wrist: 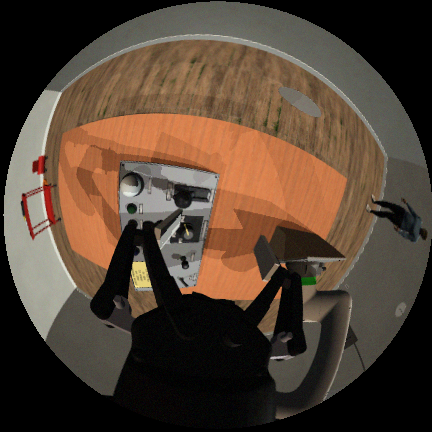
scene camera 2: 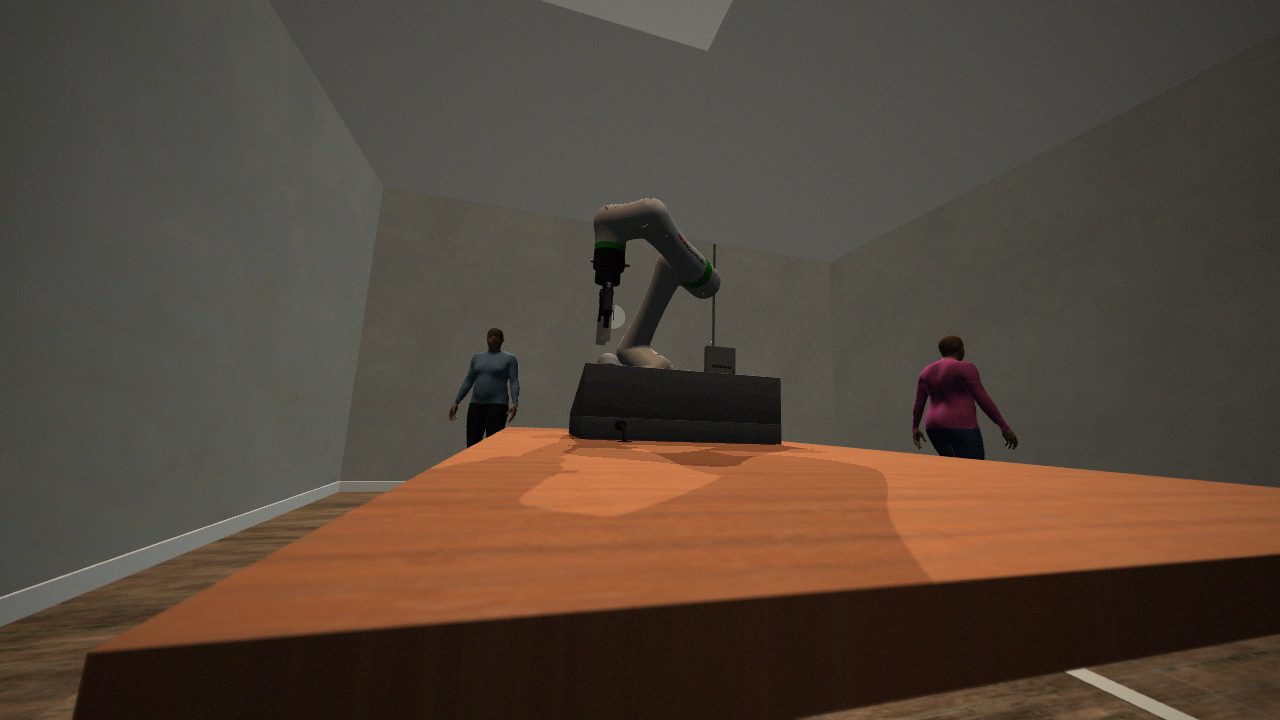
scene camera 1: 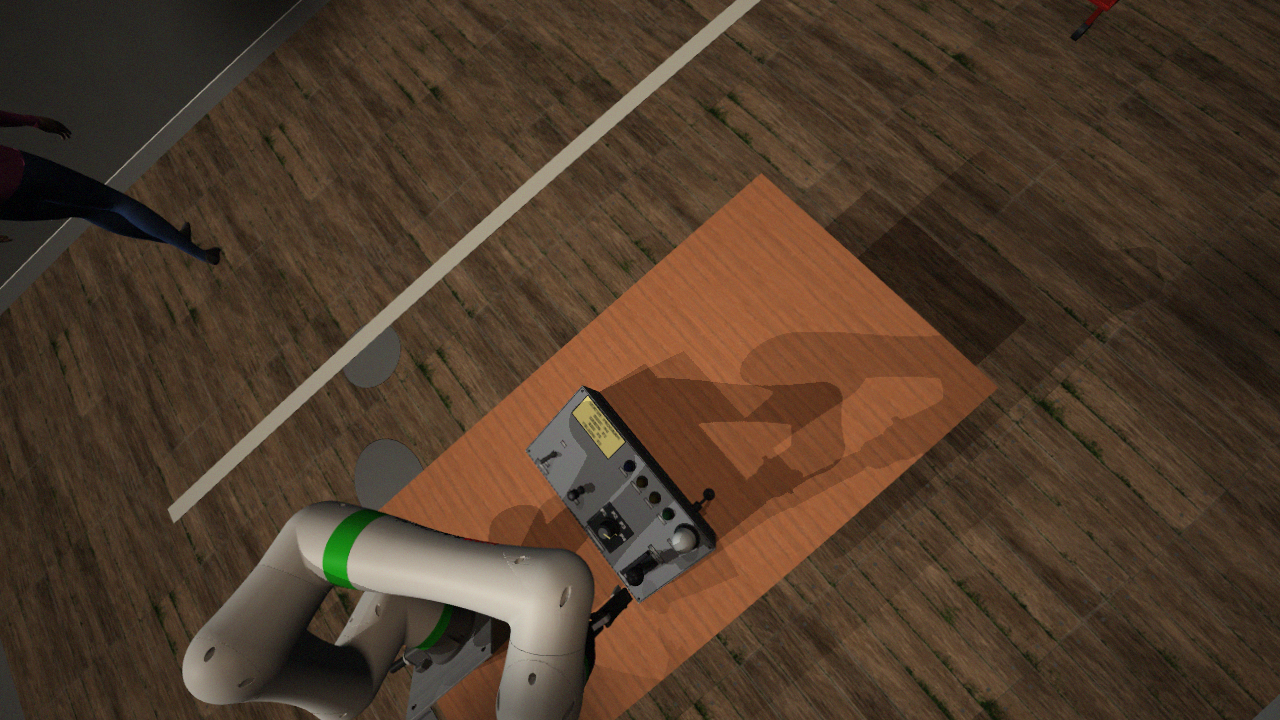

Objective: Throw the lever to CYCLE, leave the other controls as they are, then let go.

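Note:
The grey control box stands on the table. Its large black ball-topped lever is at a dark slot near one end of the panel; the label lettering is too small to read. My gripper is open and empty. In the wrist view, one finger pad hangs over the panel near the lever and the rotary knob, and the other is out past the box's edge. In scene camera 1 the arm hides part of the gripper.
The panel also bears a white dome, a rotary knob, a small black toggle and a yellow label. A ball-ended rod sticks out of the box's side.

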